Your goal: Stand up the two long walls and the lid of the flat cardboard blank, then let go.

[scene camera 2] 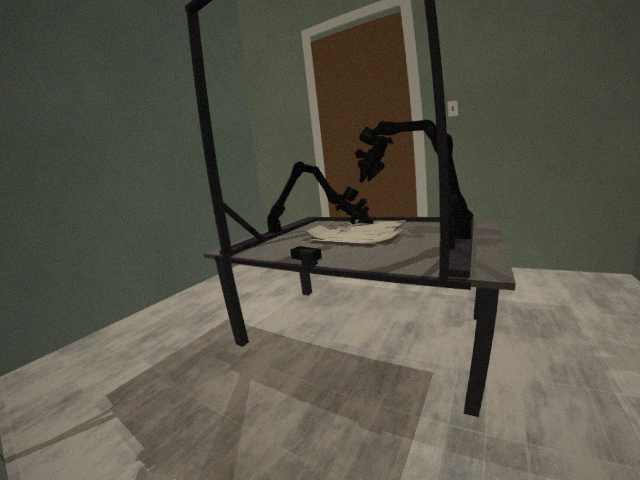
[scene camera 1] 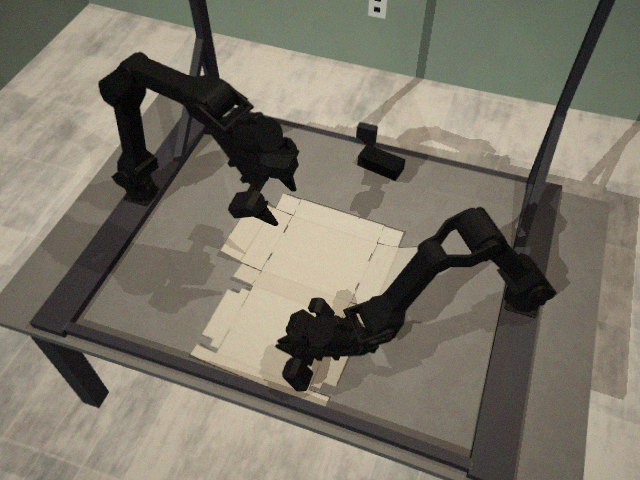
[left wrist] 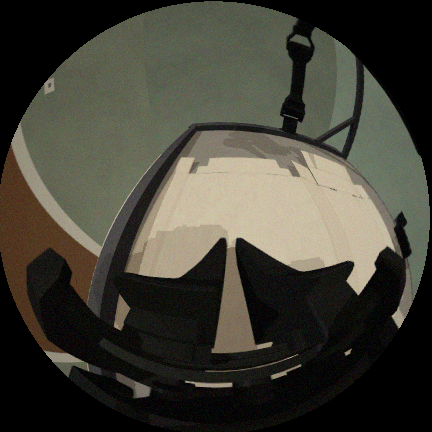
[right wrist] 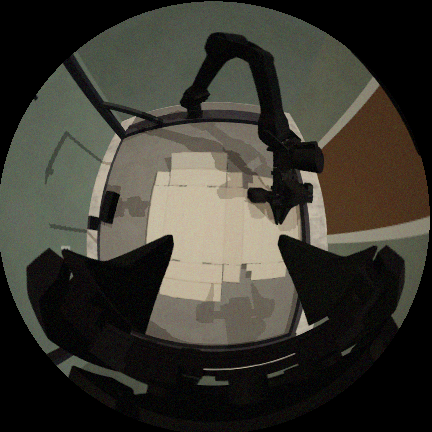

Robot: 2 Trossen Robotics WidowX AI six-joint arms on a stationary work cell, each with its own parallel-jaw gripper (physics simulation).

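Places are measured from the left arm's base along level axes (x ahead, y left, z up), in millimetres.
Pixels of known places: left gripper, fingertip midpoint: (scene camera 2: 373, 223) (scene camera 1: 277, 344) (left wrist: 229, 242) (right wrist: 277, 223); right gripper, fingertip midpoint: (scene camera 2: 364, 181) (scene camera 1: 285, 207) (right wrist: 227, 240); left arm's base, link origin: (scene camera 2: 274, 231) (scene camera 1: 522, 301) (right wrist: 194, 114); right arm's base, link origin: (scene camera 2: 462, 236) (scene camera 1: 142, 193) (left wrist: 287, 131).
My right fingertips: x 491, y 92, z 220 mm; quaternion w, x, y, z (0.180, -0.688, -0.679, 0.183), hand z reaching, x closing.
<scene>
Ahead of a thing's pixels: the offset from my right fingertips to its top centre. "spot": to the spot under its first point.
The pale cardboard blank (scene camera 1: 320, 253) (scene camera 2: 356, 236) (left wrist: 260, 200) (right wrist: 195, 215) lies spread out on the table, its panels and side flaps low and roughly flat. My left gripper (scene camera 1: 280, 345) (scene camera 2: 369, 221) (left wrist: 229, 242) (right wrist: 278, 223) is nearly closed, low over the large panel at the front of the blank in scene camera 1. A narrow gap shows between its fingertips, with no cardboard seen held there. My right gripper (scene camera 1: 284, 206) (scene camera 2: 364, 179) (right wrist: 227, 240) is wide open and empty, high above the blank. The left arm hides part of the blank's right side in scene camera 1.
A black box-shaped device {388 mm right, 95 mm back, 204 mm down} (scene camera 1: 381, 162) (scene camera 2: 305, 253) (right wrist: 110, 207) stands at the table edge, at the back in scene camera 1. Dark frame posts (scene camera 1: 560, 116) (scene camera 2: 204, 121) rise at the table's sides. The dark rim {spot: 272 mm left, 321 mm back, 219 mm down} (scene camera 1: 398, 434) runs along the front edge close to the blank.
</scene>
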